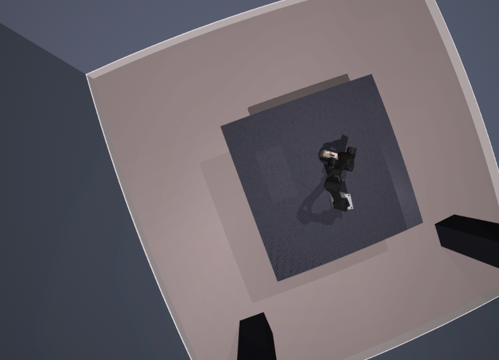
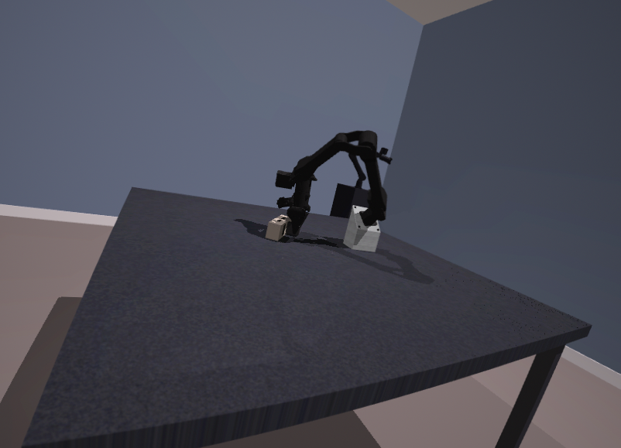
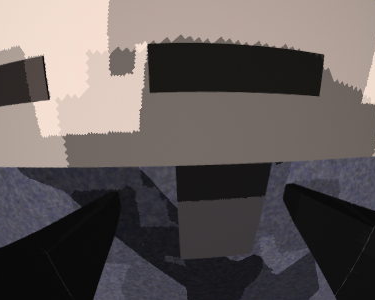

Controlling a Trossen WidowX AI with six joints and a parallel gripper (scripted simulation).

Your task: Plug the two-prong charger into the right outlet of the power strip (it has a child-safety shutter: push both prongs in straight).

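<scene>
Right now my gripper tip is 2 cm to the left of the black two-prong charger, 2 cm short of it and 1 cm below it.
</scene>
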